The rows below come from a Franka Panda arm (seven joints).
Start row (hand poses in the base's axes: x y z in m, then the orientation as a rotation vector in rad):
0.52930, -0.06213, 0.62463, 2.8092, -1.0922, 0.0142
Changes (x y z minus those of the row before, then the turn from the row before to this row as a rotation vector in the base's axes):
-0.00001, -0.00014, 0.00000, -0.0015, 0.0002, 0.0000
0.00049, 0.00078, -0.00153, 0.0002, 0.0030, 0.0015
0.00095, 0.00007, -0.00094, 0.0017, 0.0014, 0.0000
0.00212, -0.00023, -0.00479, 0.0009, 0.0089, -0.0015
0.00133, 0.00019, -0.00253, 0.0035, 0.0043, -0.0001
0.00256, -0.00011, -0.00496, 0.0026, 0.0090, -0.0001
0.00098, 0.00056, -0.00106, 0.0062, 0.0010, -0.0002
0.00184, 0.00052, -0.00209, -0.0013, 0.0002, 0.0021
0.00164, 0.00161, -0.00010, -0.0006, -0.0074, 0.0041
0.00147, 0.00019, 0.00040, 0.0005, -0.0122, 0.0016
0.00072, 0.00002, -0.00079, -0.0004, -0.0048, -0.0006
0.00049, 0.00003, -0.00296, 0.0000, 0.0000, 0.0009
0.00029, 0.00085, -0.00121, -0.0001, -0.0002, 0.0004
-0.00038, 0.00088, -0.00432, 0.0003, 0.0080, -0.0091
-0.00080, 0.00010, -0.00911, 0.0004, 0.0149, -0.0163
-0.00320, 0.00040, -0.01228, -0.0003, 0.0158, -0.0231
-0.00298, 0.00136, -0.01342, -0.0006, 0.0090, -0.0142
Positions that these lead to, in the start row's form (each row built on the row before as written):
0.52929, -0.06227, 0.62463, 2.8078, -1.0917, 0.0147
0.52978, -0.06149, 0.62310, 2.8079, -1.0890, 0.0105
0.53073, -0.06142, 0.62216, 2.8090, -1.0892, 0.0076
0.53285, -0.06165, 0.61737, 2.8063, -1.0897, -0.0055
0.53418, -0.06146, 0.61484, 2.8080, -1.0900, -0.0135
0.53674, -0.06157, 0.60988, 2.8074, -1.0890, -0.0276
0.53772, -0.06101, 0.60882, 2.8124, -1.0909, -0.0325
0.53956, -0.06049, 0.60673, 2.8123, -1.0875, -0.0319
0.54120, -0.05888, 0.60663, 2.8163, -1.0831, -0.0208
0.54267, -0.05869, 0.60703, 2.8214, -1.0835, -0.0037
0.54339, -0.05867, 0.60624, 2.8222, -1.0852, 0.0032
0.54388, -0.05864, 0.60328, 2.8227, -1.0839, 0.0033
0.54417, -0.05779, 0.60207, 2.8229, -1.0833, 0.0037
0.54379, -0.05691, 0.59775, 2.8158, -1.0946, -0.0086
0.54299, -0.05681, 0.58864, 2.8025, -1.1145, -0.0312
0.53979, -0.05641, 0.57636, 2.7842, -1.1433, -0.0553
0.53681, -0.05505, 0.56294, 2.7726, -1.1609, -0.0688

